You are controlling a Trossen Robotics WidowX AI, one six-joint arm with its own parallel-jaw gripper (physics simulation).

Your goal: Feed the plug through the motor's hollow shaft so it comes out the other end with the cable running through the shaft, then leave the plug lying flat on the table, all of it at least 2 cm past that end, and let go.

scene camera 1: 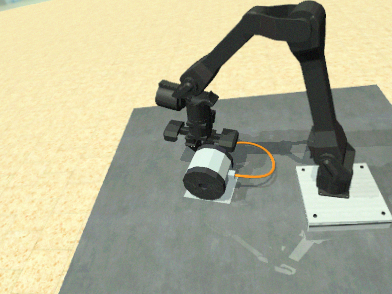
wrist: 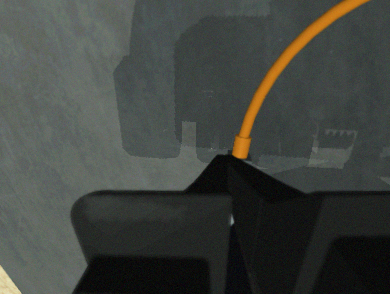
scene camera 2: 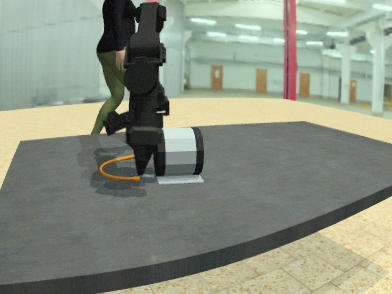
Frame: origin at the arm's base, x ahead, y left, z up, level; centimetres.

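Seen in the pictures: gripper, fingertip midpoint: (wrist: 223, 162) (scene camera 2: 140, 175); arm's base, link origin: (scene camera 1: 333, 186).
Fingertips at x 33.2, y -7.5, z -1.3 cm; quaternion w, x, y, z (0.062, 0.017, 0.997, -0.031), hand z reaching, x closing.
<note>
Pixels of each thing's top centre, then the offset from my fingertips to it. Level surfaces: height alone.
- motor, top centre: (scene camera 2: 176, 128) (scene camera 1: 206, 157) dx -4.9, dy +8.6, dz +8.4 cm
- white plate, top centre: (scene camera 2: 176, 173) (scene camera 1: 211, 185) dx -4.6, dy +8.6, dz -1.6 cm
- grey table, surface height: dz -1.8 cm
The motor (scene camera 1: 210, 160) (scene camera 2: 180, 145), a pale cylinder with black ends, lies on its side on a white plate (scene camera 1: 223, 200) (scene camera 2: 181, 180). A dark hole shows in its near end in scene camera 1, with no plug at it. An orange cable (scene camera 1: 274, 162) (scene camera 2: 101, 169) (wrist: 280, 65) loops from a small pale block at the motor's side round to the far end. Its orange sleeve (wrist: 241, 147) is just beyond my fingertips in the wrist view; the plug's body is hidden by the fingers. My gripper (scene camera 2: 142, 173) (wrist: 223, 162) is shut and empty, pointing down close to the motor's far end.
The arm's white base plate (scene camera 1: 305, 200) stands on the grey table (scene camera 1: 150, 250) (scene camera 2: 240, 215), right of the motor in scene camera 1. The table's left edge lies beyond the gripper there. A person (scene camera 2: 112, 75) stands behind the table in scene camera 2.
</note>
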